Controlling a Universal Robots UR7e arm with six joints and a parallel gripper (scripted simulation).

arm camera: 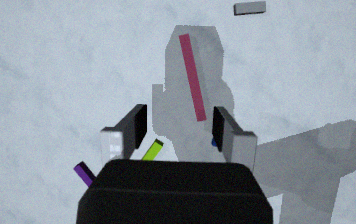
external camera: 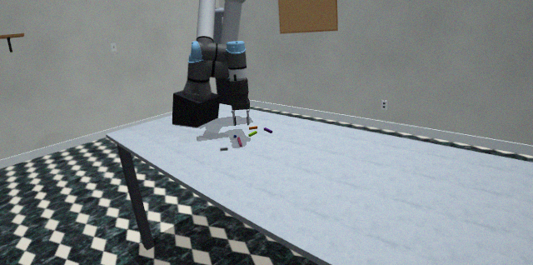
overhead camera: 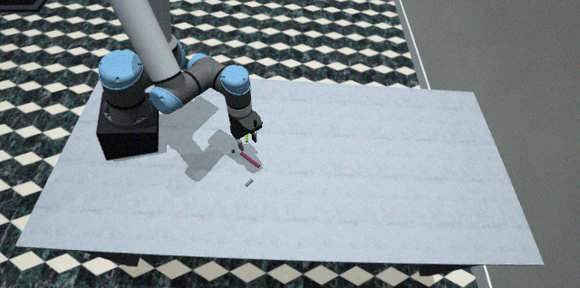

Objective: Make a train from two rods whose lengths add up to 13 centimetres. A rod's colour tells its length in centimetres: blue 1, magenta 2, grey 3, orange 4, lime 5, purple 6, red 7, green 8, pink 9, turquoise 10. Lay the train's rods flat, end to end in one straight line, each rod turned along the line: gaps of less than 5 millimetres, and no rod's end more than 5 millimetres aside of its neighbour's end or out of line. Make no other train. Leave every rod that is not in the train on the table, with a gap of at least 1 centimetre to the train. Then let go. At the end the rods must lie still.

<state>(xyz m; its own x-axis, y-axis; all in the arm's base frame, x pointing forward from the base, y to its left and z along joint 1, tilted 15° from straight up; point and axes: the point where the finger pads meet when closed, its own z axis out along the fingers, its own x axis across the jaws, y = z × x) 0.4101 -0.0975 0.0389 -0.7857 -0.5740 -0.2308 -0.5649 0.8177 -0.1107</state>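
The pink rod lies 8 cm below my hand and 3 cm to the right of it. Also, from my hand: small blue rod: 8 cm below, 6 cm behind, 1 cm to the left; then lime rod: 8 cm to the left, 8 cm below, 1 cm behind; then grey rod: 12 cm to the right, 8 cm below.
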